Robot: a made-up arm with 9 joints. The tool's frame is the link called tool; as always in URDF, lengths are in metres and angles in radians.
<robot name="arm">
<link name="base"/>
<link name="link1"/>
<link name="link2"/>
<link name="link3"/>
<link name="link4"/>
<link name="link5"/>
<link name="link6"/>
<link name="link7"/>
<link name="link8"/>
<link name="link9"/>
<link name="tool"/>
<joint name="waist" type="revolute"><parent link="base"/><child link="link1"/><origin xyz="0.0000 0.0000 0.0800" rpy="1.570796 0.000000 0.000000"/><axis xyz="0 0 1"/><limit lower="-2.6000" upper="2.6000" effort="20" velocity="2.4"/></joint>
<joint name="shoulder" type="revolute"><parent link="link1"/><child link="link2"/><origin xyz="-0.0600 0.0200 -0.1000" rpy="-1.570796 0.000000 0.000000"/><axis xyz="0 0 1"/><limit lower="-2.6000" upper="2.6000" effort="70" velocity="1.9"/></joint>
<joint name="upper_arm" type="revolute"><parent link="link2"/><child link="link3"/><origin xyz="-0.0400 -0.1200 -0.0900" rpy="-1.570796 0.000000 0.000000"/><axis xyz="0 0 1"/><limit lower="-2.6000" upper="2.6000" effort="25" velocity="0.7"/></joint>
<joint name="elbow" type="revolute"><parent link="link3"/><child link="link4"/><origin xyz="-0.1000 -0.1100 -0.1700" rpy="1.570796 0.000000 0.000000"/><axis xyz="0 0 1"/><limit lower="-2.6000" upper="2.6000" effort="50" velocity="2.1"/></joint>
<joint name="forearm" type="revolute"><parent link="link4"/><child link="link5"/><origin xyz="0.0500 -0.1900 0.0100" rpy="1.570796 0.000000 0.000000"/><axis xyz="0 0 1"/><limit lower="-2.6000" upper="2.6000" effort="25" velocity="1"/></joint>
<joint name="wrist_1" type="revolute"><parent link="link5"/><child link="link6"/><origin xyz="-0.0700 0.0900 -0.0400" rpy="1.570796 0.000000 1.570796"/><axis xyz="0 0 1"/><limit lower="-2.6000" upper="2.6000" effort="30" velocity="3.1"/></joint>
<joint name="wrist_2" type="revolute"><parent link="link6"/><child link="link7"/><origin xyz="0.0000 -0.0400 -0.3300" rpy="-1.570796 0.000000 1.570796"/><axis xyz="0 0 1"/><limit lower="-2.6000" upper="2.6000" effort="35" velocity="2.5"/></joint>
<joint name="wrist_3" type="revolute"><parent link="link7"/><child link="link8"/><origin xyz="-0.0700 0.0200 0.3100" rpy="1.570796 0.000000 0.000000"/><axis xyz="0 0 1"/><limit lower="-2.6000" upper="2.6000" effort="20" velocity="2.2"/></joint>
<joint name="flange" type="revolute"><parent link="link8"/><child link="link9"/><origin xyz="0.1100 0.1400 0.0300" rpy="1.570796 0.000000 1.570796"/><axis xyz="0 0 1"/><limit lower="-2.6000" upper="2.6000" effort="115" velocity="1.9"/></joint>
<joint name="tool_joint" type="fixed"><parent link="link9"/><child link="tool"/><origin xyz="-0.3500 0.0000 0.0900" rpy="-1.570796 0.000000 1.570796"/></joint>
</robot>
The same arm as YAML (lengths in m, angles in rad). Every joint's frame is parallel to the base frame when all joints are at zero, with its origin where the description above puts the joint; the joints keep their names.
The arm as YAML. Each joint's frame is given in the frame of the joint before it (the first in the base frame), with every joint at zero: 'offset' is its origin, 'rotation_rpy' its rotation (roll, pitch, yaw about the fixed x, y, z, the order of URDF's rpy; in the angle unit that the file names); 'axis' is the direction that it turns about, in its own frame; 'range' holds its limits. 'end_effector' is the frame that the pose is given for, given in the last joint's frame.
length_unit: m
angle_unit: rad
chain:
  - id: waist
    offset: [0.0, 0.0, 0.08]
    rotation_rpy: [0.0, 0.0, 0.0]
    axis: "-y"
    range: [-2.6, 2.6]
  - id: shoulder
    offset: [-0.06, 0.1, 0.02]
    rotation_rpy: [0.0, 0.0, 0.0]
    axis: "+z"
    range: [-2.6, 2.6]
  - id: upper_arm
    offset: [-0.04, -0.12, -0.09]
    rotation_rpy: [0.0, 0.0, 0.0]
    axis: "+y"
    range: [-2.6, 2.6]
  - id: elbow
    offset: [-0.1, -0.17, 0.11]
    rotation_rpy: [0.0, 0.0, 0.0]
    axis: "+z"
    range: [-2.6, 2.6]
  - id: forearm
    offset: [0.05, -0.19, 0.01]
    rotation_rpy: [0.0, 0.0, 0.0]
    axis: "-y"
    range: [-2.6, 2.6]
  - id: wrist_1
    offset: [-0.07, 0.04, 0.09]
    rotation_rpy: [0.0, 0.0, 0.0]
    axis: "+x"
    range: [-2.6, 2.6]
  - id: wrist_2
    offset: [-0.33, 0.04, 0.0]
    rotation_rpy: [0.0, 0.0, 0.0]
    axis: "-z"
    range: [-2.6, 2.6]
  - id: wrist_3
    offset: [-0.02, 0.07, -0.31]
    rotation_rpy: [0.0, 0.0, 0.0]
    axis: "+x"
    range: [-2.6, 2.6]
  - id: flange
    offset: [0.03, -0.11, -0.14]
    rotation_rpy: [0.0, 0.0, 0.0]
    axis: "-y"
    range: [-2.6, 2.6]
end_effector:
  offset: [0.0, -0.09, 0.35]
  rotation_rpy: [0.0, 0.0, 0.0]

